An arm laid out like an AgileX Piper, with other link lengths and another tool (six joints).
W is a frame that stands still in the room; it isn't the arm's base.
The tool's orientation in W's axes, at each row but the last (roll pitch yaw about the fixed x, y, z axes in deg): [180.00 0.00 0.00]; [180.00 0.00 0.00]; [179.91 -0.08 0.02]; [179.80 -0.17 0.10]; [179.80 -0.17 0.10]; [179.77 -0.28 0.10]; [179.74 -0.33 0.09]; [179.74 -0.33 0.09]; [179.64 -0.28 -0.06]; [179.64 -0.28 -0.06]
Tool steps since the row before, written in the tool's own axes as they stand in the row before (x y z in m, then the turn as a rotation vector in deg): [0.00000 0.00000 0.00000 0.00 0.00 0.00]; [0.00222 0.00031 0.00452 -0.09 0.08 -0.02]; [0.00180 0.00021 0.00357 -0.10 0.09 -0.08]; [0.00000 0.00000 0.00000 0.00 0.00 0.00]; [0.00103 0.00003 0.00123 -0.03 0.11 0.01]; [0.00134 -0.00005 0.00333 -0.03 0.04 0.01]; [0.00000 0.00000 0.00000 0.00 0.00 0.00]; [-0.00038 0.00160 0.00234 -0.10 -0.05 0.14]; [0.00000 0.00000 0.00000 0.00 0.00 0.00]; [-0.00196 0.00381 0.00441 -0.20 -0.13 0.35]
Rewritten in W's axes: [0.00000 0.00000 0.00000 0.00 0.00 0.00]; [0.00222 -0.00031 -0.00452 -0.09 -0.08 0.02]; [0.00181 -0.00021 -0.00357 -0.10 -0.09 0.08]; [0.00000 0.00000 0.00000 0.00 0.00 0.00]; [0.00103 -0.00003 -0.00123 -0.03 -0.11 -0.01]; [0.00136 0.00004 -0.00332 -0.03 -0.04 -0.01]; [0.00000 0.00000 0.00000 0.00 0.00 0.00]; [-0.00036 -0.00161 -0.00233 -0.10 0.05 -0.14]; [0.00000 0.00000 0.00000 0.00 0.00 0.00]; [-0.00194 -0.00384 -0.00440 -0.20 0.13 -0.35]
